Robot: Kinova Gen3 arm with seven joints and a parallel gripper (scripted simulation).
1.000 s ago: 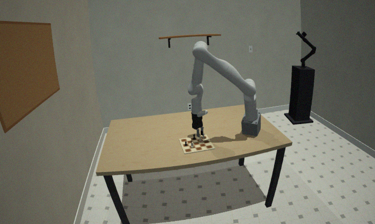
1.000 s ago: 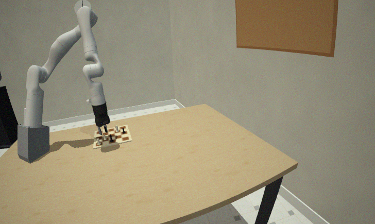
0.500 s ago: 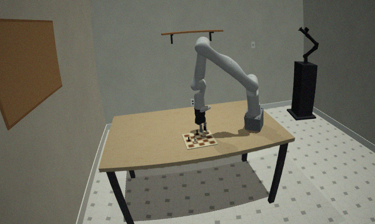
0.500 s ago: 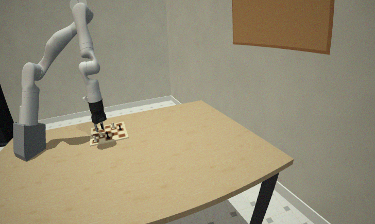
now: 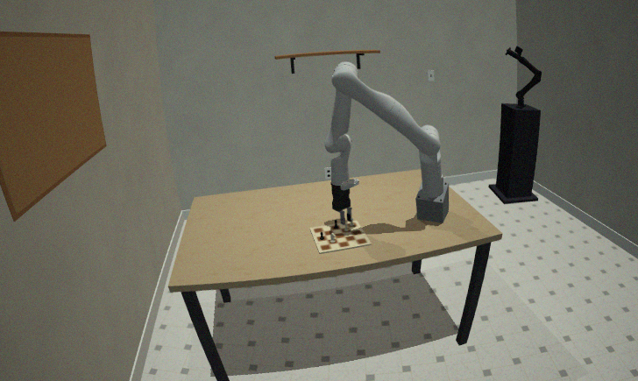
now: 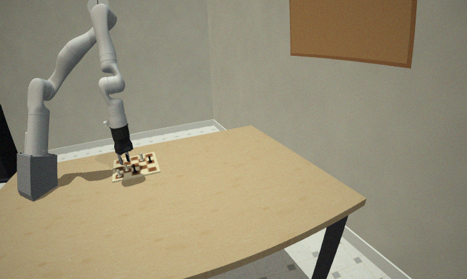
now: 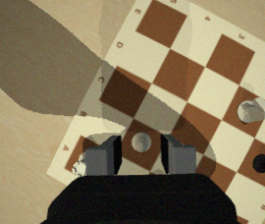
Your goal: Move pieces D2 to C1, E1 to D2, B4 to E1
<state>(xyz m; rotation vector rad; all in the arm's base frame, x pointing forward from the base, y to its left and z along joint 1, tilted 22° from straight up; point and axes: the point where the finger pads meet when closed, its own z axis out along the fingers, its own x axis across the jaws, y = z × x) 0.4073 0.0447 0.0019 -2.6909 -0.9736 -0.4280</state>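
Now: the chessboard 6 cm below my hand, 4 cm to the left of it and 3 cm ahead of it. Also, from my hand: white piece (9 cm to the left, 6 cm ahead, 4 cm below).
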